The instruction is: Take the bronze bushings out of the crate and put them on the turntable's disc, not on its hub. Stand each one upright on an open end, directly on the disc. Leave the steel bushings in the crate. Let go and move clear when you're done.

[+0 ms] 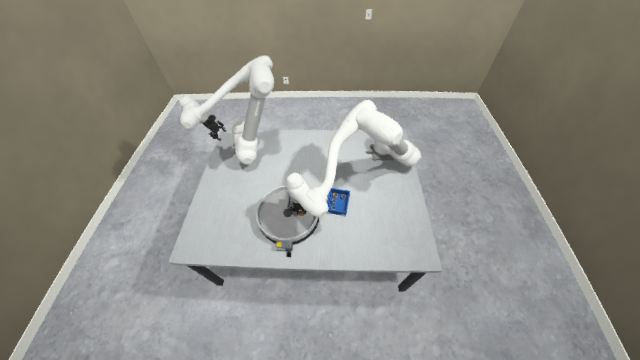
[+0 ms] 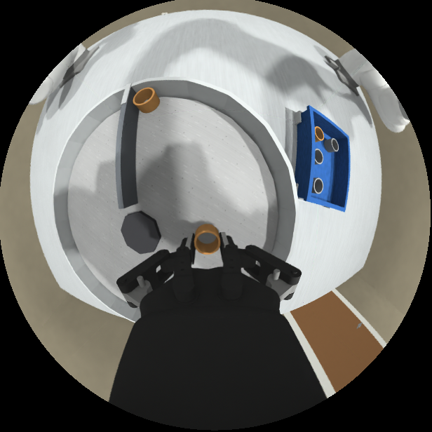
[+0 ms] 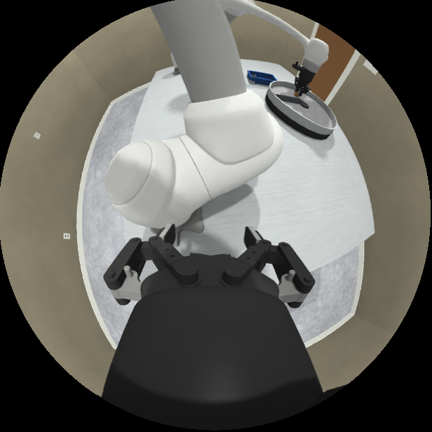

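My left gripper is shut on a bronze bushing, held upright over the turntable's disc, to the right of the dark hub. Whether the bushing touches the disc I cannot tell. Another bronze bushing stands on the disc near the rim, beside the divider. The blue crate holds one bronze bushing and three steel bushings. My right gripper is open and empty, far from the turntable.
A raised rim surrounds the disc. A dark divider wall runs from the rim toward the hub. A small box with a yellow part sits at the turntable's front edge. The right arm stands at the table's back left.
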